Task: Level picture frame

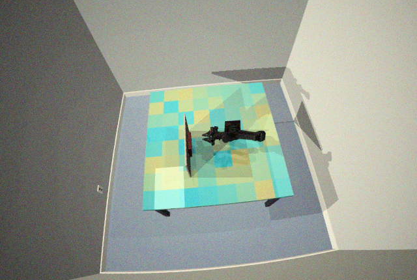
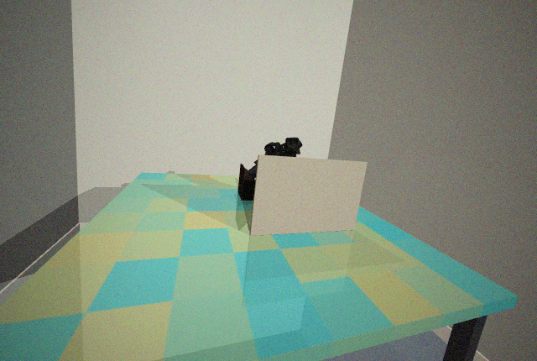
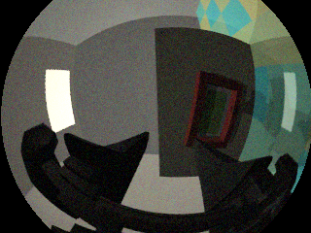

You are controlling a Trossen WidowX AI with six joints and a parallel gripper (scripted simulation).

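The picture frame lies 12 cm ahead of my gripper tip and 11 cm below it. Round my gripper tip: wall panel (13 cm ahead, 12 cm below, 1 cm to the left).
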